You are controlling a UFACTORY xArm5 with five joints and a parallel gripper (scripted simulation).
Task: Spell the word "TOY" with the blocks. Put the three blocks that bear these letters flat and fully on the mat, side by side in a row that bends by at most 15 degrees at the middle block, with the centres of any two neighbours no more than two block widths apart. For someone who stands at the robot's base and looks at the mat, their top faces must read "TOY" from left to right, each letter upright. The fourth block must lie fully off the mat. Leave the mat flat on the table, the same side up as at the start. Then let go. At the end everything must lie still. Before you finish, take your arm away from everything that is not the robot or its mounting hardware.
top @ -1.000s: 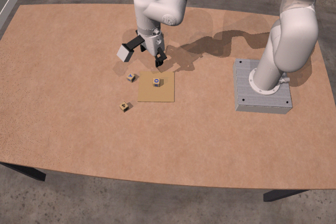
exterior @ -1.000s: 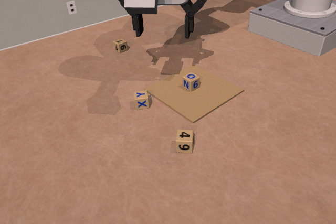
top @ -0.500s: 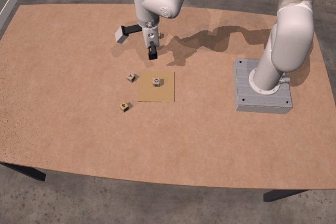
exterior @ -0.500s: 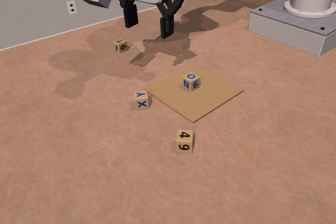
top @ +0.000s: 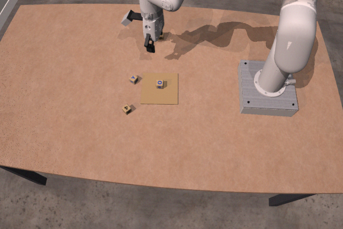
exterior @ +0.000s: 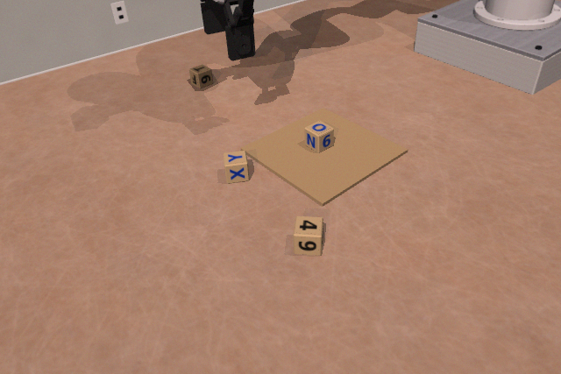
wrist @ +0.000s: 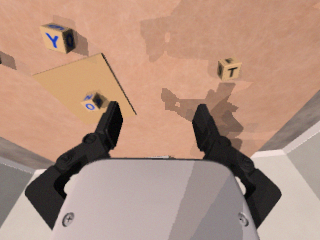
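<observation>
My gripper is now 11 cm to the left of the T block, 10 cm above it and 2 cm past it. The rest, counted from my hand: O block (14 cm to the left, 9 cm below, 2 cm behind); tan mat (15 cm to the left, 11 cm below, 1 cm behind).
</observation>
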